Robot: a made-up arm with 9 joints.
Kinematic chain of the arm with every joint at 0, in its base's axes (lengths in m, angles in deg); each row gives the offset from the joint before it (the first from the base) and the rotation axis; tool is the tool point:
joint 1: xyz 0 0 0.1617 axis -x
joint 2: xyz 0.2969 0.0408 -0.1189 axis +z
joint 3: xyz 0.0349 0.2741 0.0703 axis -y
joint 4: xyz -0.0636 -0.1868 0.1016 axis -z
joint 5: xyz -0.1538 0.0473 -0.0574 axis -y
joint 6: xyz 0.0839 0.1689 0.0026 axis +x
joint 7: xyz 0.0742 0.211 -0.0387 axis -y
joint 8: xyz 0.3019 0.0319 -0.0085 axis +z
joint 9: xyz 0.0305 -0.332 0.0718 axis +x
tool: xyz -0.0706 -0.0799 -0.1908
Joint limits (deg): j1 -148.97..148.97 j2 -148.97..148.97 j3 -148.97..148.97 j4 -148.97..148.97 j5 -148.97..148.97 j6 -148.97..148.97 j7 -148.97..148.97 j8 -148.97..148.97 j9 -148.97..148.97
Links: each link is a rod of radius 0.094 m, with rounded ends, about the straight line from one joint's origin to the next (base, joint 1, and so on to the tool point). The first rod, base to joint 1, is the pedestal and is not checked.
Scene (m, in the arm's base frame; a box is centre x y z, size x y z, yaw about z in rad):
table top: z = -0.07
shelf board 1: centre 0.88 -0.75 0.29 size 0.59 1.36 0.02 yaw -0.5
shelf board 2: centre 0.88 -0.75 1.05 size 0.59 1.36 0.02 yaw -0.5
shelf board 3: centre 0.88 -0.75 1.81 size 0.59 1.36 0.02 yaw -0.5
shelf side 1: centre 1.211 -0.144 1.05 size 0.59 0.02 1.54 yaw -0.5
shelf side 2: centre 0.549 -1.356 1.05 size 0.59 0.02 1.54 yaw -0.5
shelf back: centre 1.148 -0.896 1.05 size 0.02 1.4 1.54 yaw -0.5
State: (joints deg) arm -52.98 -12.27 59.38 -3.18 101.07 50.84 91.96 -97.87 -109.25
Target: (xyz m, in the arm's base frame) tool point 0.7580 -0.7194 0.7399
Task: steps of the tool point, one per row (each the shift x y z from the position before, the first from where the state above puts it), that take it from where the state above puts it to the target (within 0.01 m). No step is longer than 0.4 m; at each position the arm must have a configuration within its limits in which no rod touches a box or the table.
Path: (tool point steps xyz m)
1: 0.0898 -0.2142 0.2994
2: 0.0963 -0.3363 0.1622
3: 0.0924 -0.3762 -0.0197
4: 0.0778 -0.3222 -0.1987
5: 0.0591 -0.1075 -0.0035
6: 0.0391 -0.1086 -0.0169

